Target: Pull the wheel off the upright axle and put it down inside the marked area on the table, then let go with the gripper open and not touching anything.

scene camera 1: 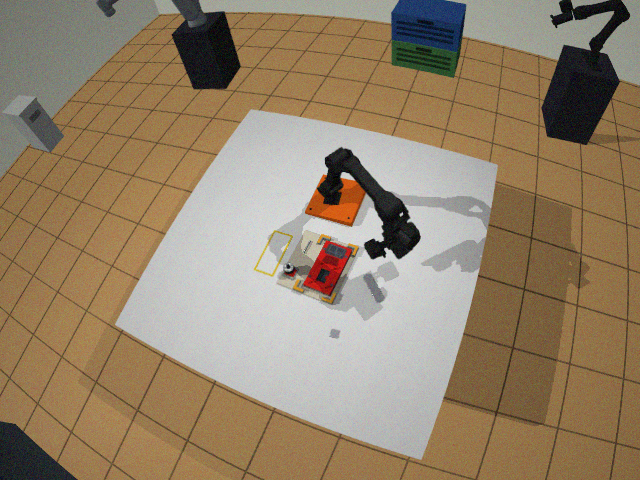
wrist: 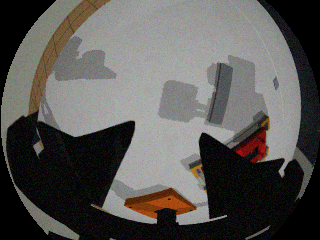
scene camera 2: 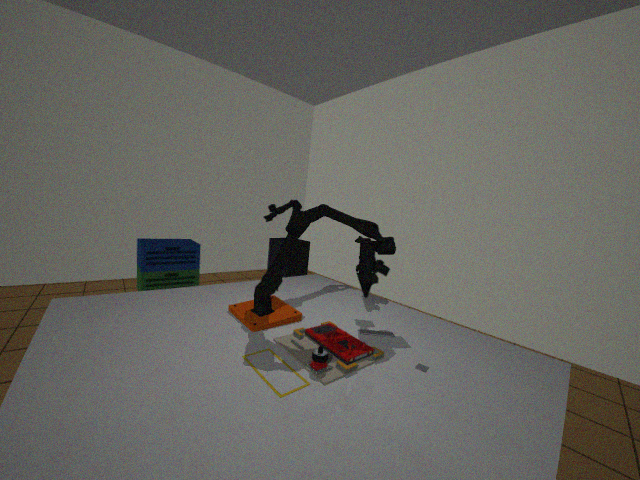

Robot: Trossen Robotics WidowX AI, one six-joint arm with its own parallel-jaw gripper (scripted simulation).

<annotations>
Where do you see a red plate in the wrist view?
At 252,148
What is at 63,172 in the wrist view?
My gripper.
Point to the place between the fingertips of my gripper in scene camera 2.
364,294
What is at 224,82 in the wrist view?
A grey bar.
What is my gripper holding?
Nothing.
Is my gripper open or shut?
Open.
</annotations>
